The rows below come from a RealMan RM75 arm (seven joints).
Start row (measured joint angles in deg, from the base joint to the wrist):
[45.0 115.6 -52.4 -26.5 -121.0 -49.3 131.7]
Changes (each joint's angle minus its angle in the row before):
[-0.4 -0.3 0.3 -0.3 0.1 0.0 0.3]
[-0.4 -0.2 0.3 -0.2 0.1 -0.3 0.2]
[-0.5 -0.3 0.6 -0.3 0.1 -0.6 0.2]
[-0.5 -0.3 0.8 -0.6 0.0 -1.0 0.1]
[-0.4 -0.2 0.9 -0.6 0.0 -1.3 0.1]
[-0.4 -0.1 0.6 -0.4 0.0 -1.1 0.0]
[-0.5 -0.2 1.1 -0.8 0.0 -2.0 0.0]
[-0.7 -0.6 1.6 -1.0 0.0 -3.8 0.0]
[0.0 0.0 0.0 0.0 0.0 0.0 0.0]
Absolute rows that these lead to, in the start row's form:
[44.6 115.3 -52.1 -26.8 -120.9 -49.3 132.0]
[44.2 115.1 -51.8 -27.0 -120.8 -49.6 132.2]
[43.7 114.8 -51.2 -27.3 -120.7 -50.2 132.4]
[43.2 114.5 -50.4 -27.9 -120.7 -51.2 132.5]
[42.8 114.3 -49.5 -28.5 -120.7 -52.5 132.6]
[42.4 114.2 -48.9 -28.9 -120.7 -53.6 132.6]
[41.9 114.0 -47.8 -29.7 -120.7 -55.6 132.6]
[41.2 113.4 -46.2 -30.7 -120.7 -59.4 132.6]
[41.2 113.4 -46.2 -30.7 -120.7 -59.4 132.6]

